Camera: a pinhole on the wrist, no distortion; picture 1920 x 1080 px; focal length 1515.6 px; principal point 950.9 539.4 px. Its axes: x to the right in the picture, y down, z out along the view. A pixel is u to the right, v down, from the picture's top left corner.
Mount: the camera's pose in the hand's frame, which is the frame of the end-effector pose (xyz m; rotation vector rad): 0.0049 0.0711 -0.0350 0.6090 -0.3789 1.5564
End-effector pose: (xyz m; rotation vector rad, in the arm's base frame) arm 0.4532 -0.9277 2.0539 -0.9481 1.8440 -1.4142
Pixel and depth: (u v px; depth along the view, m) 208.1 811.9 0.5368
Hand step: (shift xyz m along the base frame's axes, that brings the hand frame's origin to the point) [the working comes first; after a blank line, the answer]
In the camera's frame: -0.2631 0.0965 0.5368

0.2897 -0.2011 0.3906
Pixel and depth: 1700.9 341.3 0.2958
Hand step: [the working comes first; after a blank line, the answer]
In the camera's frame: 0.1464 -0.0387 0.2958

0.1798 -0.2182 -0.0907
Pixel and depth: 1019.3 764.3 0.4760
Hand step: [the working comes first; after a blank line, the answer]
In the camera's frame: 0.0215 0.0706 0.4760

0.3296 -0.2308 0.1027
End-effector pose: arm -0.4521 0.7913 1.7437 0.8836 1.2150 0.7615
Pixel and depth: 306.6 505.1 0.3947
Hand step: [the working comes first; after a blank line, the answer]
In the camera's frame: -0.1678 -0.0089 0.3947

0.1998 -0.1021 -0.2715
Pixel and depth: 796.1 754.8 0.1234
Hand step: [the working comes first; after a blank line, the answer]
In the camera's frame: -0.0126 0.0175 0.1234

0.0588 -0.0097 -0.0070
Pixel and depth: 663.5 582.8 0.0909
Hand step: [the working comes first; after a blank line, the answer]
In the camera's frame: -0.0172 0.0026 0.0909

0.0303 0.0114 -0.0004
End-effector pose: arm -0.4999 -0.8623 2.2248 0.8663 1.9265 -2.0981
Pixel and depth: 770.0 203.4 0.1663
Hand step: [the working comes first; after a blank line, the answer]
In the camera's frame: -0.0198 -0.0369 0.1663

-0.0977 -0.0550 -0.0010
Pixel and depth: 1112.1 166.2 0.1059
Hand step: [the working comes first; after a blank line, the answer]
In the camera's frame: 0.0113 -0.0261 0.1059

-0.0439 -0.0419 -0.0419
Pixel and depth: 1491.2 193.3 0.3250
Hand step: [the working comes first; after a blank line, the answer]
In the camera's frame: 0.1159 -0.0742 0.3250

-0.1983 -0.2351 -0.0502
